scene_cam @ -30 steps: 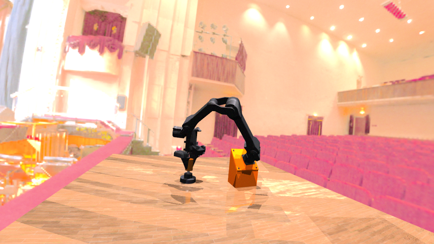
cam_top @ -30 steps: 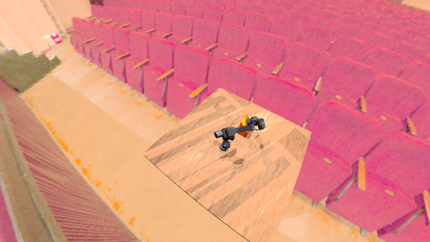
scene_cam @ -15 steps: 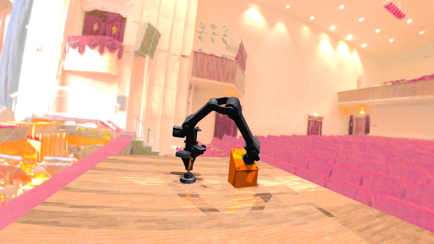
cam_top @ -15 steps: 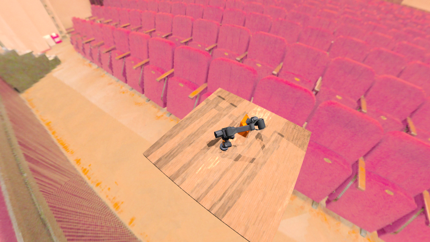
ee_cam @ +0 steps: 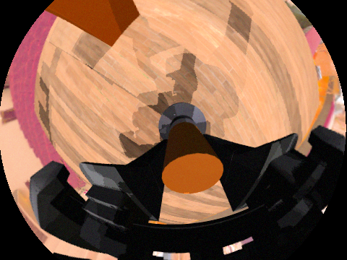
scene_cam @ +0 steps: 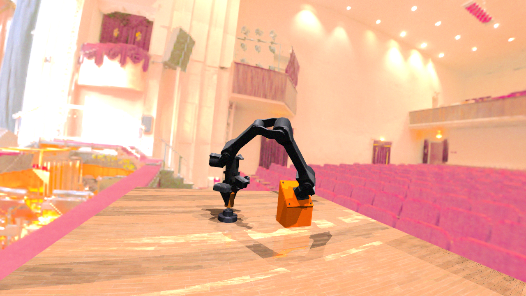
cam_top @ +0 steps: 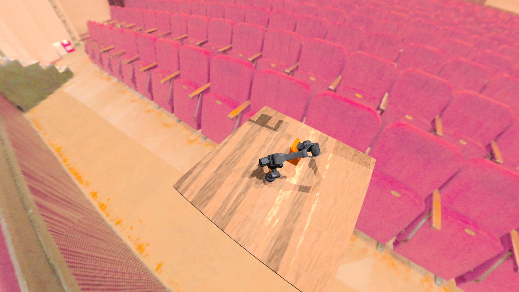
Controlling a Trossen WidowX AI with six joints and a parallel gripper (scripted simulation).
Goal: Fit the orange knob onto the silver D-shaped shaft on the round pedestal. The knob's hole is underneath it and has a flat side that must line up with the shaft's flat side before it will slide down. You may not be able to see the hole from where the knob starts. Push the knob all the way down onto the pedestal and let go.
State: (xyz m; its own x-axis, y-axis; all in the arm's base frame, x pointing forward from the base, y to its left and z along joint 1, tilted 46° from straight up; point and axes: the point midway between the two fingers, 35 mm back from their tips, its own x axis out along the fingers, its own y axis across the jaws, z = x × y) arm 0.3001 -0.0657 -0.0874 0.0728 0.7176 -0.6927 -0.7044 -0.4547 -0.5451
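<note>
Right now my gripper tip is 4 cm above the round pedestal. Also, from my gripper tip: orange knob: 3 cm above.
</note>
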